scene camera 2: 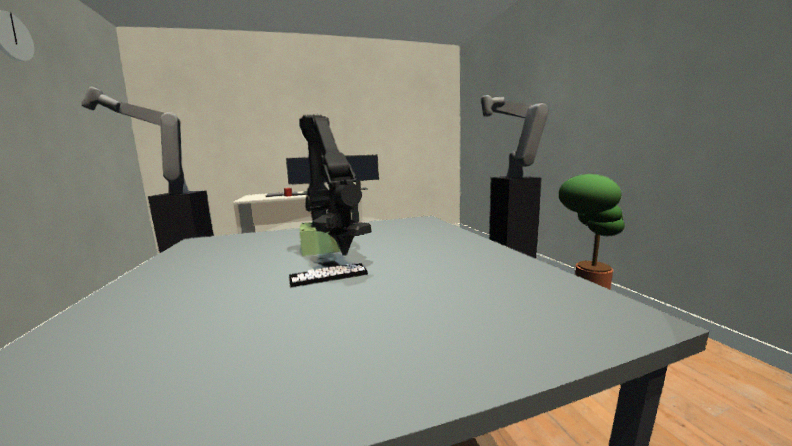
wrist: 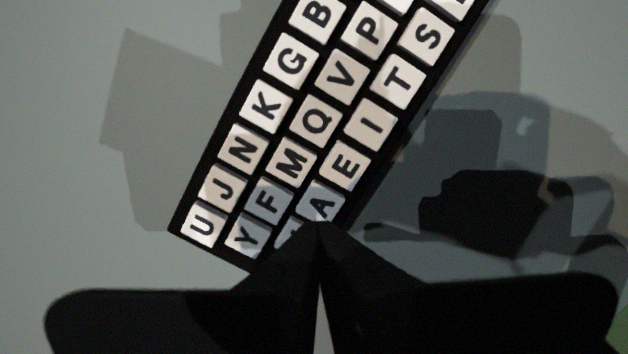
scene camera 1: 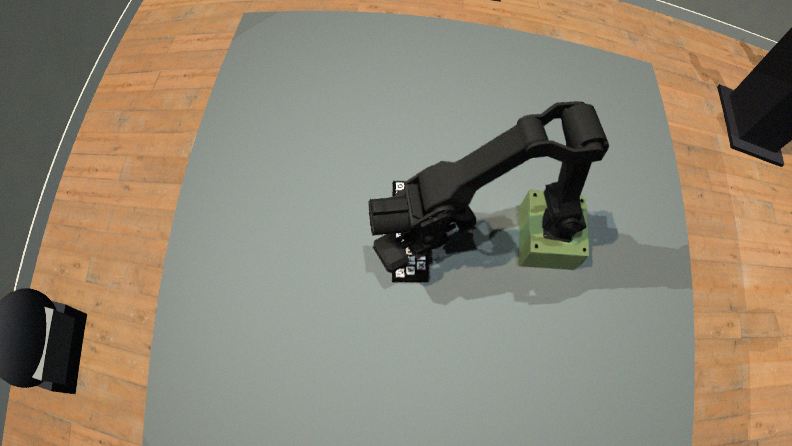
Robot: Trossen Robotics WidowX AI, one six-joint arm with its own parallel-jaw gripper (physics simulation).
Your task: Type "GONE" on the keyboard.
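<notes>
The black keyboard with pale letter keys lies flat on the table. In the wrist view it runs diagonally, with the G key, N key and E key uncovered. The O key is outside the wrist view; a key that looks like O shows at the keyboard's upper end in scene camera 1. My gripper is shut and empty, its tips raised above the keyboard. In the wrist view the tips overlap the lower edge of the A key and partly hide the key beside it.
The arm's green base block stands on the grey table. The arm hides the keyboard's middle in scene camera 1. Two grey arms on black pedestals and a potted plant stand beyond the table.
</notes>
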